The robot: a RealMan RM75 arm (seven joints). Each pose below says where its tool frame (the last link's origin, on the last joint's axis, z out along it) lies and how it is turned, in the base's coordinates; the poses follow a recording.
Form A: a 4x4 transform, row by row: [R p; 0 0 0 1], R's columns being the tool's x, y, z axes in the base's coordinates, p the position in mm. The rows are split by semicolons.
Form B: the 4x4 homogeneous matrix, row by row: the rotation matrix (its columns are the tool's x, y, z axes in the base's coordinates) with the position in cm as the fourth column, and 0 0 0 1 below. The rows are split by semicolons. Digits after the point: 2 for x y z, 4 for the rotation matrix.
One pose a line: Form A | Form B
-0.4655, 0.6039, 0.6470, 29.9; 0.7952, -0.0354, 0.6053, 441.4; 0.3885, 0.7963, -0.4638, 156.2; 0, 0, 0, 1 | -0.4655, 0.6039, 0.6470, 2.99; 0.7952, -0.0354, 0.6053, 44.14; 0.3885, 0.7963, -0.4638, 15.62; 0, 0, 0, 1
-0.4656, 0.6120, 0.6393, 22.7; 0.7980, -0.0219, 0.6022, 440.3; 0.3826, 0.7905, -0.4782, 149.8; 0, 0, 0, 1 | -0.4656, 0.6120, 0.6393, 2.27; 0.7980, -0.0219, 0.6022, 44.03; 0.3826, 0.7905, -0.4782, 14.98; 0, 0, 0, 1
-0.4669, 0.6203, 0.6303, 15.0; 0.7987, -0.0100, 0.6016, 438.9; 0.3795, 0.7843, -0.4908, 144.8; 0, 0, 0, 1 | -0.4669, 0.6203, 0.6303, 1.50; 0.7987, -0.0100, 0.6016, 43.89; 0.3795, 0.7843, -0.4908, 14.48; 0, 0, 0, 1
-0.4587, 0.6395, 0.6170, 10.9; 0.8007, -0.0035, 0.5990, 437.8; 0.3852, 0.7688, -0.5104, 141.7; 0, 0, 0, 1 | -0.4587, 0.6395, 0.6170, 1.09; 0.8007, -0.0035, 0.5990, 43.78; 0.3852, 0.7688, -0.5104, 14.17; 0, 0, 0, 1
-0.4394, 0.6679, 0.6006, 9.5; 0.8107, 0.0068, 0.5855, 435.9; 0.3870, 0.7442, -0.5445, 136.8; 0, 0, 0, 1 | -0.4394, 0.6679, 0.6006, 0.95; 0.8107, 0.0068, 0.5855, 43.59; 0.3870, 0.7442, -0.5445, 13.68; 0, 0, 0, 1
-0.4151, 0.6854, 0.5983, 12.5; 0.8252, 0.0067, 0.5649, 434.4; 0.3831, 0.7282, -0.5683, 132.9; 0, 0, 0, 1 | -0.4151, 0.6854, 0.5983, 1.25; 0.8252, 0.0067, 0.5649, 43.44; 0.3831, 0.7282, -0.5683, 13.29; 0, 0, 0, 1
